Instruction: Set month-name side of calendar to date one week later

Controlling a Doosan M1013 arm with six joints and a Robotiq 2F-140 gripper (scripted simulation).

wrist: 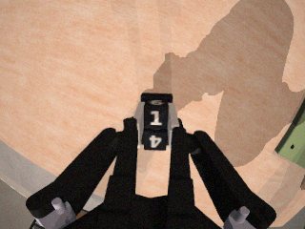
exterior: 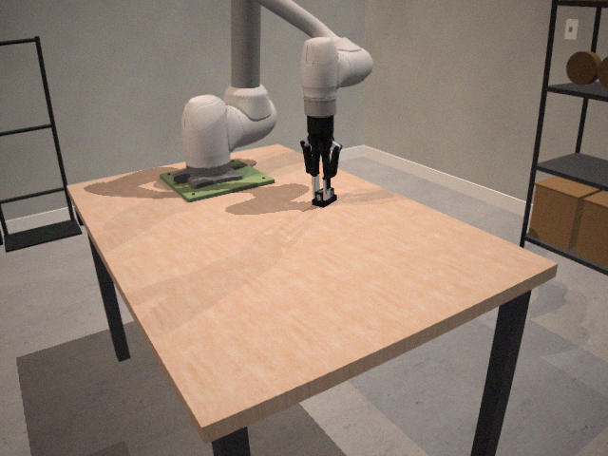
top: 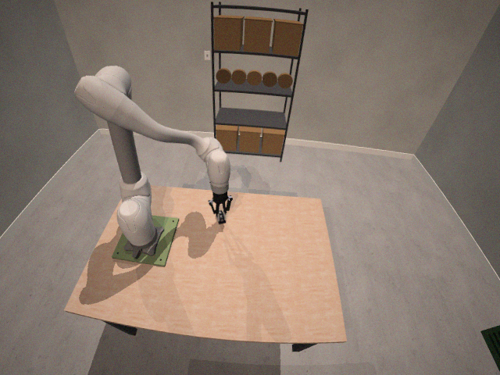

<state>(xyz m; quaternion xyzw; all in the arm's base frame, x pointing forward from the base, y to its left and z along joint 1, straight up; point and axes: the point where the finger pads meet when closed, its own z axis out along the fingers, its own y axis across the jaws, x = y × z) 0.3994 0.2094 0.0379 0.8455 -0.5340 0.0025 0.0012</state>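
The black tray lies 40 mm below my hand, 10 mm to the left of it and 10 mm behind it.
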